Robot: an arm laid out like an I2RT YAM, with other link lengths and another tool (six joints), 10 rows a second.
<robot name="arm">
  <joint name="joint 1" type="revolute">
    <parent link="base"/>
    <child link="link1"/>
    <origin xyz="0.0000 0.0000 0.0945"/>
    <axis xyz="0 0 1"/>
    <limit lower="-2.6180" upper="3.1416"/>
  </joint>
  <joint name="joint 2" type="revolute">
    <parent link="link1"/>
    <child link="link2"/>
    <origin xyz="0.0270 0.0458 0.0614"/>
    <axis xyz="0 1 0"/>
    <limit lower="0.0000" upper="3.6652"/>
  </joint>
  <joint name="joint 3" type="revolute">
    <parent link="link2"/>
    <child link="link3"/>
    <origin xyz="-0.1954 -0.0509 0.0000"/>
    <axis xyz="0 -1 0"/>
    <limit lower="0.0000" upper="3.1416"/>
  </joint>
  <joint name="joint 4" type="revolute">
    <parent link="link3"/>
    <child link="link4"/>
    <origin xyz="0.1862 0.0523 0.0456"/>
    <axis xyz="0 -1 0"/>
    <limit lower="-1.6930" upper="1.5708"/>
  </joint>
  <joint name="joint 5" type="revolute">
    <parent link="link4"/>
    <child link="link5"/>
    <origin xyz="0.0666 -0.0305 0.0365"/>
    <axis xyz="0 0 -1"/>
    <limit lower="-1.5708" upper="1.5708"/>
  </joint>
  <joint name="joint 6" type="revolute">
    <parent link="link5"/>
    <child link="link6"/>
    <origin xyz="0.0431 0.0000 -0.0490"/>
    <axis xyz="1 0 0"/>
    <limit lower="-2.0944" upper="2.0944"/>
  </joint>
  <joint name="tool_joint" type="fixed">
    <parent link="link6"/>
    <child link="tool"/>
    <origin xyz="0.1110 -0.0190 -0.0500" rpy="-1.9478 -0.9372 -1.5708"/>
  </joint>
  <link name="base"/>
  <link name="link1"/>
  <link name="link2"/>
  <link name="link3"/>
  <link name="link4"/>
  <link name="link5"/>
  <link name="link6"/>
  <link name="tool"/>
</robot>
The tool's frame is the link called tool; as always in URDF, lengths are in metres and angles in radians.
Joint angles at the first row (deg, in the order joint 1, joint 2, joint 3, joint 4, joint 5, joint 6):
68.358, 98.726, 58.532, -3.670, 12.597, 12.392
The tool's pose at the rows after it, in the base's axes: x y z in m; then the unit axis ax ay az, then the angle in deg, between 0 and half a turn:
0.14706 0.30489 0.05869 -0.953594 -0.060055 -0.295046 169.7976
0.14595 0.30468 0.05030 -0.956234 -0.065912 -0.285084 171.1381
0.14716 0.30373 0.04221 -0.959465 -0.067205 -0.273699 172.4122
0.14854 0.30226 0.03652 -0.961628 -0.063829 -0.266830 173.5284
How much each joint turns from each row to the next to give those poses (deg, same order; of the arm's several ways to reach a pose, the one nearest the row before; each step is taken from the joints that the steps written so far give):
-0.171, 2.581, 1.722, -1.465, -0.366, 0.396
-0.072, 2.225, 1.099, -0.707, -0.541, -0.037
-0.612, 2.239, 1.247, -0.767, -0.788, 0.070
-0.415, 1.599, 0.916, -0.639, -0.097, 0.379

